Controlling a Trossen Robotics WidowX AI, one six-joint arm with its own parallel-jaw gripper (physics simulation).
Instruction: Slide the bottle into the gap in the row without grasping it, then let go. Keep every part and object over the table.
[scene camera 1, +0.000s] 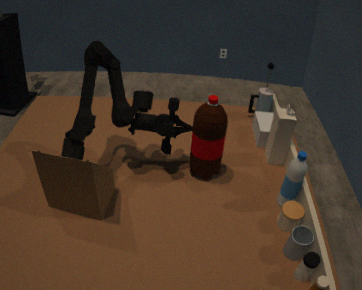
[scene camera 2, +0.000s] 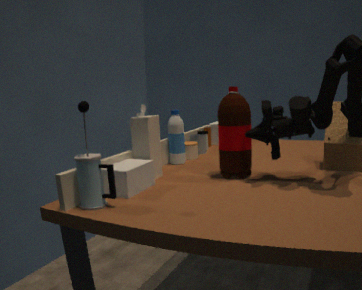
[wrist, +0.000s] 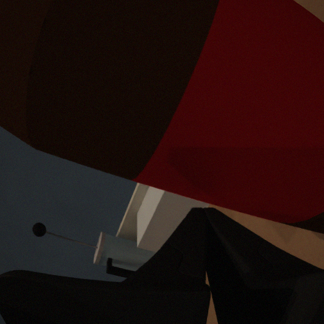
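Seen in the pictures: gripper, fingertip midpoint: (scene camera 2: 245, 134); arm's base at its link origin: (scene camera 1: 71, 159) (scene camera 2: 357, 129).
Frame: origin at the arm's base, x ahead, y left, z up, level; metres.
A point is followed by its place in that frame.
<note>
A large brown bottle (scene camera 1: 208, 142) {x 0.405, y 0.168, z 0.024 m} (scene camera 2: 234, 135) {x 0.380, y 0.273, z 0.002 m} (wrist: 250, 100) with a red label and red cap stands upright on the table (scene camera 1: 165, 240) {x 0.335, y -0.115, z -0.144 m} (scene camera 2: 200, 210) {x 0.344, y 0.558, z -0.144 m}, away from the row. It fills much of the wrist view. My gripper (scene camera 1: 191, 128) {x 0.349, y 0.260, z 0.003 m} (scene camera 2: 249, 134) {x 0.349, y 0.260, z 0.003 m} (wrist: 201, 218) is shut and empty, roughly level, its tips at the bottle's side at label height; whether they touch is unclear. In the row, a gap shows between a tall pale carton (scene camera 1: 281, 137) {x 0.666, y 0.322, z -0.013 m} (scene camera 2: 146, 142) {x 0.640, y 0.394, z -0.013 m} and a smaller blue-labelled bottle (scene camera 1: 292, 184) {x 0.698, y 0.094, z -0.031 m} (scene camera 2: 176, 142) {x 0.689, y 0.153, z -0.054 m}.
A pale strip (scene camera 1: 312, 205) {x 0.770, y 0.023, z -0.044 m} (scene camera 2: 67, 190) {x 0.651, y 0.725, z -0.090 m} runs behind the row. A white box (scene camera 1: 263, 129) {x 0.608, y 0.434, z -0.064 m} (scene camera 2: 131, 177) {x 0.575, y 0.548, z -0.087 m} (wrist: 172, 220) and a mug (scene camera 1: 265, 101) {x 0.619, y 0.633, z -0.041 m} (scene camera 2: 90, 182) {x 0.592, y 0.688, z -0.069 m} (wrist: 125, 252) stand beyond the carton. An orange-lidded jar (scene camera 1: 291, 216) {x 0.705, y -0.004, z -0.076 m} and a grey cup (scene camera 1: 299, 243) {x 0.721, y -0.122, z -0.059 m} follow the smaller bottle. A brown box (scene camera 1: 75, 187) {x 0.058, y -0.096, z -0.015 m} stands near the arm base.
</note>
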